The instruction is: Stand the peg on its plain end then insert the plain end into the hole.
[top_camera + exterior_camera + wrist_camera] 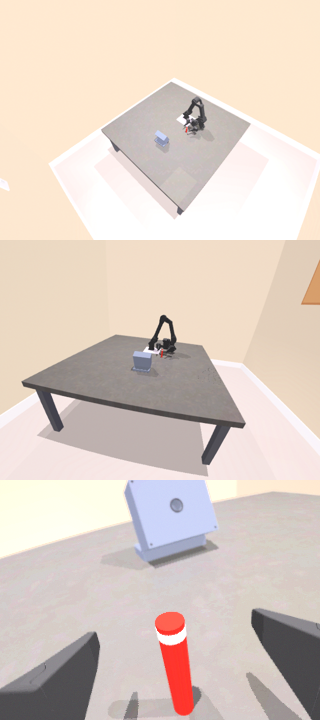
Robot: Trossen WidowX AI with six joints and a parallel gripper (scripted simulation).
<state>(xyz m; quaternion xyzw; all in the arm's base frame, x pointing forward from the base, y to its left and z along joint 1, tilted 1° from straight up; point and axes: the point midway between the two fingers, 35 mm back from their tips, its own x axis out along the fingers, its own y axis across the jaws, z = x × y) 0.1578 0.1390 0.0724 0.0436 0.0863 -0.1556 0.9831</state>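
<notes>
Right now the red peg is 10 mm to the left of my gripper tip, 10 mm below it and 10 mm behind it. The rest, counted from my gripper tip: sloped panel (260 mm ahead, 120 mm to the right, 10 mm above).
</notes>
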